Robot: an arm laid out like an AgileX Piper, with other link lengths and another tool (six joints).
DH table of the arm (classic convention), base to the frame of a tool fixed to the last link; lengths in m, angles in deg. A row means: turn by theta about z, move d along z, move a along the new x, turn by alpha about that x. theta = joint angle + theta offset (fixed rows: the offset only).
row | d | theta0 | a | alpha
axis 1 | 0.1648 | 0 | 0 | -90
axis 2 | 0 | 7.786 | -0.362 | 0
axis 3 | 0 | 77.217 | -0.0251 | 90
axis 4 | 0.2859 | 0 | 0 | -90
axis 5 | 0 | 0 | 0 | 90
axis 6 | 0.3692 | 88.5 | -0.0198 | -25.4
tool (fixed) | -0.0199 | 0 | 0 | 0
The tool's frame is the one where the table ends.
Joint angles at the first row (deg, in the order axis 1, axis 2, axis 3, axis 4, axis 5, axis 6):
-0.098, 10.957, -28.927, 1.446, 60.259, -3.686
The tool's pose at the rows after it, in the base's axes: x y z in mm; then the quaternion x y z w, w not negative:
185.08, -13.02, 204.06, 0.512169, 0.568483, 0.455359, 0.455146
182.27, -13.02, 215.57, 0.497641, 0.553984, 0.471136, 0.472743
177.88, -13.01, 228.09, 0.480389, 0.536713, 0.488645, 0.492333
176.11, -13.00, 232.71, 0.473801, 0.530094, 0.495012, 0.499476
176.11, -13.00, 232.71, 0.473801, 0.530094, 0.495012, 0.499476
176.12, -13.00, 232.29, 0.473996, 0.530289, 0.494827, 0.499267
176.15, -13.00, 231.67, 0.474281, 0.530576, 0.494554, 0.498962
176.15, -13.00, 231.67, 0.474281, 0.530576, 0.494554, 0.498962
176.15, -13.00, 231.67, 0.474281, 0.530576, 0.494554, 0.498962
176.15, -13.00, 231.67, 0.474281, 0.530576, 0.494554, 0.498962
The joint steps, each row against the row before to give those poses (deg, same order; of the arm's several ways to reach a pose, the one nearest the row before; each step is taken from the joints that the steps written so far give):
-0.002, -2.014, 0.000, 0.002, -0.056, -0.002
0.003, -3.585, 0.000, -0.002, -0.002, 0.003
0.000, -4.214, 0.045, -0.001, 0.059, 0.000
-0.003, -1.550, 0.018, 0.003, 0.000, -0.003
0.000, 0.000, 0.000, 0.000, 0.000, 0.000
0.001, -0.001, 0.044, 0.000, 0.002, 0.001
-0.001, 0.001, 0.068, 0.000, -0.002, -0.001
0.000, 0.000, 0.000, 0.000, 0.000, 0.000
0.000, 0.000, 0.000, 0.000, 0.000, 0.000
0.000, 0.000, 0.000, 0.000, 0.000, 0.000

